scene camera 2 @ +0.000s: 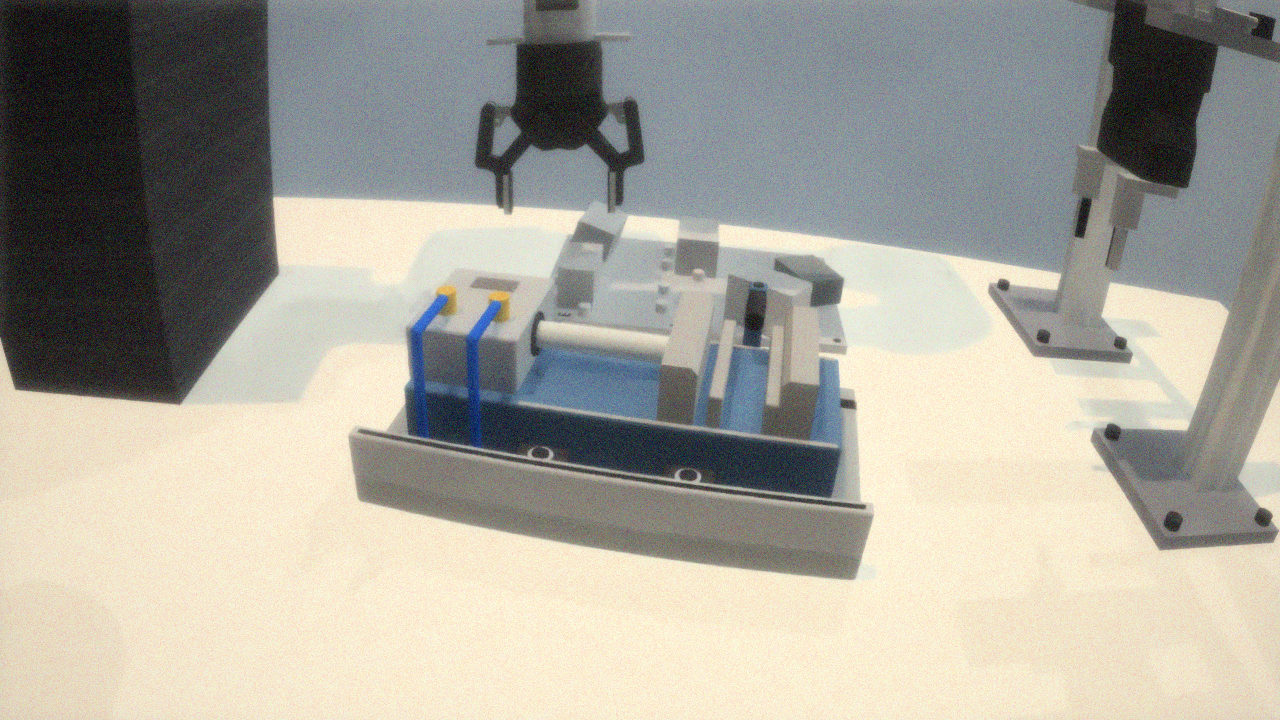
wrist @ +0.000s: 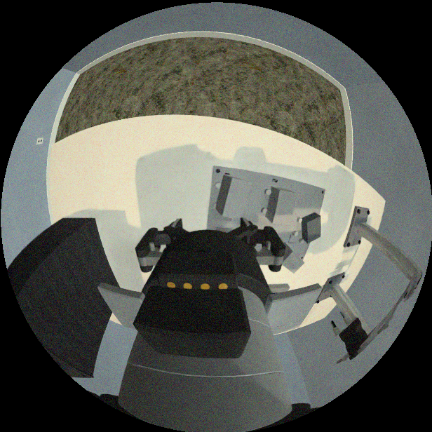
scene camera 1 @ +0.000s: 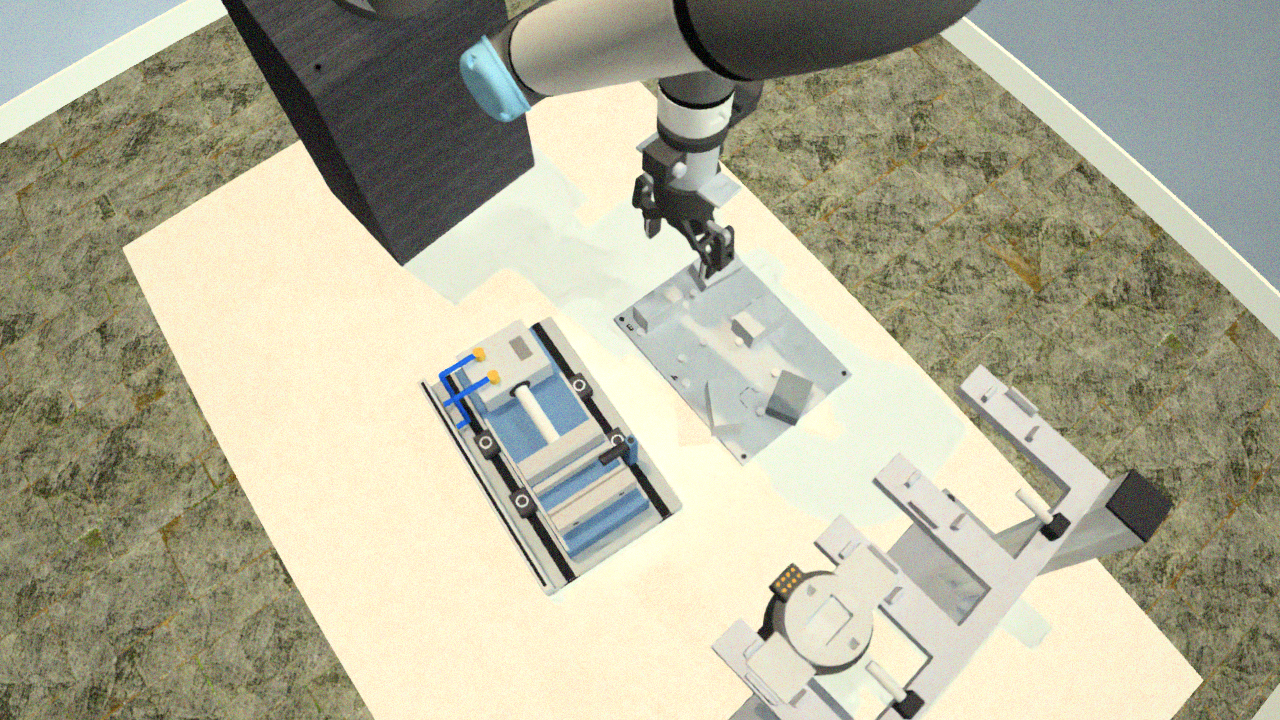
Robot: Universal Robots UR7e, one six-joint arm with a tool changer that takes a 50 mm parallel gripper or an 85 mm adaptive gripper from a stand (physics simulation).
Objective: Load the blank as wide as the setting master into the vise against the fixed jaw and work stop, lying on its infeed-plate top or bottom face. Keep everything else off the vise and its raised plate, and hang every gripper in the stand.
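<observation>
My adaptive gripper (scene camera 1: 682, 248) (scene camera 2: 560, 192) (wrist: 211, 226) is open and empty, above the infeed plate (scene camera 1: 810, 344) (scene camera 2: 626, 313) (wrist: 313, 197) near its back left edge. On the plate are a block (scene camera 1: 656, 313) (scene camera 2: 580, 275) near the left corner, a middle block (scene camera 1: 747, 327) (scene camera 2: 698, 248), a darker block (scene camera 1: 789, 396) (wrist: 311, 227) and an angled piece (scene camera 1: 719, 416). A tilted block (scene camera 2: 601, 225) lies behind, partly hidden under the fingers in scene camera 1. I cannot tell which is the setting master. The vise (scene camera 1: 562, 394) (scene camera 2: 608, 380) holds no blank between movable jaw (scene camera 2: 682, 367) and fixed jaw (scene camera 2: 799, 385).
The work stop (scene camera 1: 615, 452) (scene camera 2: 754, 308) stands at the vise's plate side. The stand (scene camera 1: 1011, 577) (scene camera 2: 1235, 358) is at the right, with the other gripper (scene camera 1: 827, 617) (scene camera 2: 1154, 98) hanging in it. A tall dark pedestal (scene camera 1: 429, 134) (scene camera 2: 196, 197) rises at the left.
</observation>
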